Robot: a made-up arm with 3 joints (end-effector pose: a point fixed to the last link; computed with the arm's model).
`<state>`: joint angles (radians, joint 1 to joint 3).
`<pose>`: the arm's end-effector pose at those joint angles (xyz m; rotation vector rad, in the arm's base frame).
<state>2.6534 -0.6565 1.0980</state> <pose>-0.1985 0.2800 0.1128 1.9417 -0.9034 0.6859</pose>
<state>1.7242 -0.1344 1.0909</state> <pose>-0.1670 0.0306 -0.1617 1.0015 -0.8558 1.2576</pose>
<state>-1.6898 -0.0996 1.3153</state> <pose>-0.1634 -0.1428 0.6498 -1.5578 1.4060 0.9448</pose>
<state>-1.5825 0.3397 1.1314</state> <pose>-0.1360 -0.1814 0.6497 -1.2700 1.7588 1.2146</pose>
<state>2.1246 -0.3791 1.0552</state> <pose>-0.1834 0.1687 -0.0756 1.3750 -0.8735 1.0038</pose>
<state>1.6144 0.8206 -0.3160</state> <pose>-0.0984 -0.0925 -0.1480 -0.6907 -0.5649 1.6156</pose>
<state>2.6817 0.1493 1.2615</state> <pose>-0.1493 0.3016 0.1325 1.6790 -1.9364 0.7562</pose>
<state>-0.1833 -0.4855 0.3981</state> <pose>-0.1971 -0.4999 0.2893 -0.9800 1.0861 0.7807</pose>
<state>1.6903 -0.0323 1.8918</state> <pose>-0.1585 0.0550 -0.1208 1.5225 -1.5040 0.9403</pose>
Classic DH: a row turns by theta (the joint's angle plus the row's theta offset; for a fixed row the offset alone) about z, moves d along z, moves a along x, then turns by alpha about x. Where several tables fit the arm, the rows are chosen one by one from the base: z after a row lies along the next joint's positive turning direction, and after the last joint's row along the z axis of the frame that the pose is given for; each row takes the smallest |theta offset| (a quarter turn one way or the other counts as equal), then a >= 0, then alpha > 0; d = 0 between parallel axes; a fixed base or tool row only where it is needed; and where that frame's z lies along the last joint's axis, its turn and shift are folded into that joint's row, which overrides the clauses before.
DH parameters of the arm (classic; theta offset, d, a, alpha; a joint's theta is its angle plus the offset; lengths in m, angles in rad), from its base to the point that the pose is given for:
base (fixed): -1.5708 0.236 0.104 -1.5708
joint 1: -0.352 -0.1078 0.295 1.3512
joint 2: 0 -0.1651 0.0133 -1.3512
joint 3: -1.2188 -0.0142 0.049 1.5708
tool (fixed): 3.1416 -0.058 0 0

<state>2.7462 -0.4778 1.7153</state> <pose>-0.1711 0.2900 0.1880 2.2429 -1.5077 0.0747</pose>
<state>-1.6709 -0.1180 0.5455</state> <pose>-0.1680 -0.0938 0.6545 -2.0242 1.8804 0.3259</pose>
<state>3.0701 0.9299 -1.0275</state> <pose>-0.1243 0.2408 0.1838 0.0534 -0.8541 0.7472</pose>
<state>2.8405 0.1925 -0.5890</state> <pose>-0.1466 0.2420 0.1002 0.4315 -0.6796 1.3891</pose>
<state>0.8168 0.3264 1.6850</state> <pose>-0.1484 -0.2870 -0.1210 0.8116 -0.8113 1.7517</pose>
